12 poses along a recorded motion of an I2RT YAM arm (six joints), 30 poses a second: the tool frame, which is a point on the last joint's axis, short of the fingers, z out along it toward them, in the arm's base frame.
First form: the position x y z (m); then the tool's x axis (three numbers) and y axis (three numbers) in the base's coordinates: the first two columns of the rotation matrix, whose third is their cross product.
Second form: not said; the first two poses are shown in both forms.
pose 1, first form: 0.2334, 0.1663, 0.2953, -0.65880, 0.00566, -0.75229, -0.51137, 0.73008, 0.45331
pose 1, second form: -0.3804, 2.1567, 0.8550, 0.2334, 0.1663, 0.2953
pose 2, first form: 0.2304, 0.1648, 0.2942, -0.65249, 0.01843, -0.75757, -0.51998, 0.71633, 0.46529
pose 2, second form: -0.3792, 2.1373, 0.8792, 0.2304, 0.1648, 0.2942
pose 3, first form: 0.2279, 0.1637, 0.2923, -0.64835, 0.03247, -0.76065, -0.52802, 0.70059, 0.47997
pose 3, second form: -0.3769, 2.1190, 0.9072, 0.2279, 0.1637, 0.2923
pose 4, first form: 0.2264, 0.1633, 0.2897, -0.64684, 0.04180, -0.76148, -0.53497, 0.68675, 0.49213
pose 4, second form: -0.3770, 2.1064, 0.9310, 0.2264, 0.1633, 0.2897
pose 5, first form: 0.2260, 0.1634, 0.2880, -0.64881, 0.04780, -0.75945, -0.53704, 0.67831, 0.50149
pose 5, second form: -0.3751, 2.1020, 0.9467, 0.2260, 0.1634, 0.2880
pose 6, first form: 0.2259, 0.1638, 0.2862, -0.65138, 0.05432, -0.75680, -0.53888, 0.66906, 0.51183
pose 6, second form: -0.3727, 2.0977, 0.9639, 0.2259, 0.1638, 0.2862
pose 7, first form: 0.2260, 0.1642, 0.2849, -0.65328, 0.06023, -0.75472, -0.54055, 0.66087, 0.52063
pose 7, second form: -0.3706, 2.0933, 0.9788, 0.2260, 0.1642, 0.2849
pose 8, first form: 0.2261, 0.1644, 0.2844, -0.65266, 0.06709, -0.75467, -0.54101, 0.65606, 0.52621
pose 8, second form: -0.3663, 2.0874, 0.9878, 0.2261, 0.1644, 0.2844
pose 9, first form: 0.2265, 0.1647, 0.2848, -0.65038, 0.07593, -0.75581, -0.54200, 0.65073, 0.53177
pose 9, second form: -0.3610, 2.0785, 0.9972, 0.2265, 0.1647, 0.2848
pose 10, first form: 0.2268, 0.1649, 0.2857, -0.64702, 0.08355, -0.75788, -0.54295, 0.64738, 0.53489
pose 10, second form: -0.3564, 2.0700, 1.0028, 0.2268, 0.1649, 0.2857
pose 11, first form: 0.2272, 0.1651, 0.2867, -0.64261, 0.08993, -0.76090, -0.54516, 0.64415, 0.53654
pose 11, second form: -0.3538, 2.0607, 1.0073, 0.2272, 0.1651, 0.2867
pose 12, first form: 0.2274, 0.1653, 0.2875, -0.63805, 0.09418, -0.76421, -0.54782, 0.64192, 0.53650
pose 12, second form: -0.3530, 2.0526, 1.0096, 0.2274, 0.1653, 0.2875
